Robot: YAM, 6 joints.
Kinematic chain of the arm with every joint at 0, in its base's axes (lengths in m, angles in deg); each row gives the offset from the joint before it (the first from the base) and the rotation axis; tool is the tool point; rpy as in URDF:
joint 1: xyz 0 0 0.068 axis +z
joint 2: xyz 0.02 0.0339 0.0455 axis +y
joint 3: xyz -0.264 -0.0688 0 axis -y
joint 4: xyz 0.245 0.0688 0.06 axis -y
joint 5: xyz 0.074 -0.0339 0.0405 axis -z
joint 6: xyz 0.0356 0 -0.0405 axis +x
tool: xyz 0 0 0 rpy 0 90 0
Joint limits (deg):
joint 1: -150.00..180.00
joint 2: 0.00..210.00
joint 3: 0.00..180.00
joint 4: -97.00..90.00
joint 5: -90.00..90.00
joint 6: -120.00..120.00
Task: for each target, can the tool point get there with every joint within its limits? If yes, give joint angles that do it. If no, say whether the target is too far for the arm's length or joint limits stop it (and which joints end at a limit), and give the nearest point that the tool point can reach.
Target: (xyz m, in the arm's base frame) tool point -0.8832 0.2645 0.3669
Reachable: no: too far | nearest point -0.5963 0.1786 0.2828 | short by 0.311 m
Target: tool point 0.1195 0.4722 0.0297
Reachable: yes | joints 79.49 146.76 82.78 41.55 61.86 -71.46
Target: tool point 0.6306 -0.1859 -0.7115
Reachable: no: too far | nearest point 0.4148 -0.1223 -0.3302 | short by 0.443 m
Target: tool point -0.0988 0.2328 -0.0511
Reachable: yes | joints 112.10 133.03 36.59 17.27 -6.48 -36.54
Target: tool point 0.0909 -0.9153 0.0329
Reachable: no: too far | nearest point 0.0636 -0.6402 0.0577 | short by 0.278 m
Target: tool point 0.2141 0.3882 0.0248
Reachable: yes | joints 61.54 137.88 65.12 45.85 5.19 85.15
